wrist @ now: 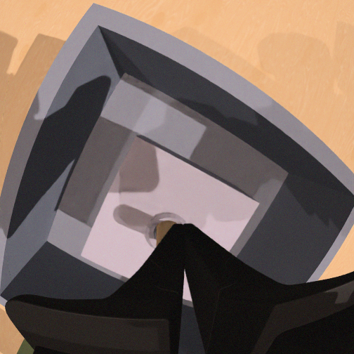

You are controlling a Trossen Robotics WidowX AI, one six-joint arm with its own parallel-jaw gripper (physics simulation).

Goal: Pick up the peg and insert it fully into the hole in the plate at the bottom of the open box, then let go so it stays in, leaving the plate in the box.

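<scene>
The peg (164,232), brown, shows partly in the wrist view, standing in the ringed hole of the plate; the finger tips hide much of it. The pale pink square plate (185,185) lies at the bottom of the open grey box (55,65). The hole's raised ring (172,217) shows around the far side of the peg. My gripper (181,232) is shut, its tips together, with nothing between them. The tips are over the peg's right side in the view; whether they touch it, and how deep the peg sits, cannot be told.
The box's high sloping walls surround the plate, with the right wall (295,235) close to the right finger in the view. A light wooden table (210,25) lies around the box. A bit of green (25,348) shows at the lower left corner. Arm shadows fall across box and table.
</scene>
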